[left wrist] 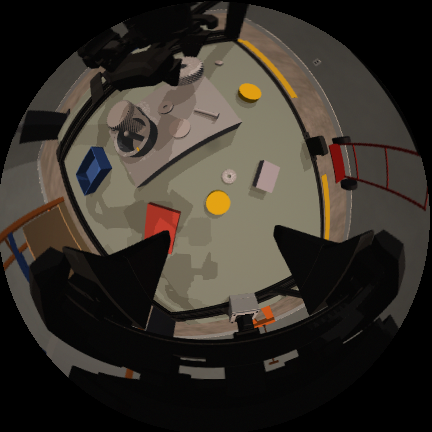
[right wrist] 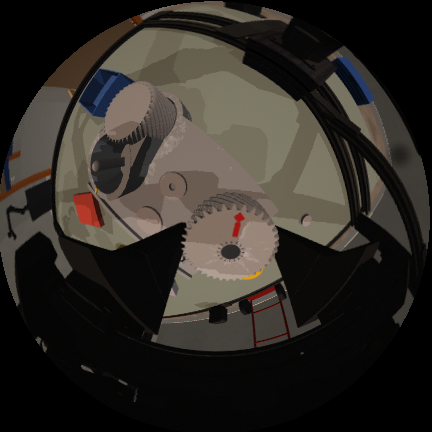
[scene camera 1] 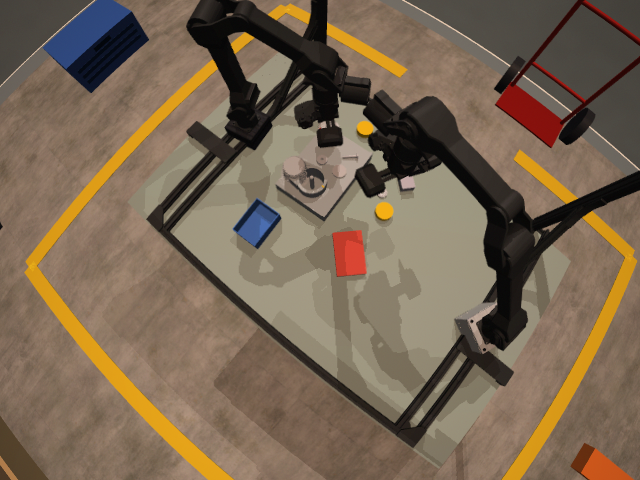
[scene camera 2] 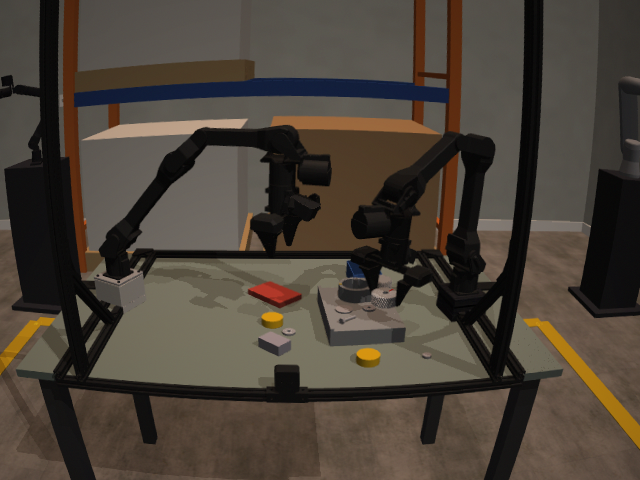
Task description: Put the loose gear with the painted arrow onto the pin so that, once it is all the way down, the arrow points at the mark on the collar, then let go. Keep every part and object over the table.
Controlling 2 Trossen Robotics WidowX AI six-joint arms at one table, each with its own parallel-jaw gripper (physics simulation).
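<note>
The loose gear has a red arrow pointing up in the right wrist view. My right gripper is shut on it, above the base plate's edge and apart from the collar. The dark collar stands on the grey base plate, with the upright pin inside and a yellow mark. My left gripper is open and empty, high above the table.
Another toothed gear stands beside the collar. A blue bin, red block, two yellow discs, a pinkish block and a small washer lie around the plate. A bolt lies on it.
</note>
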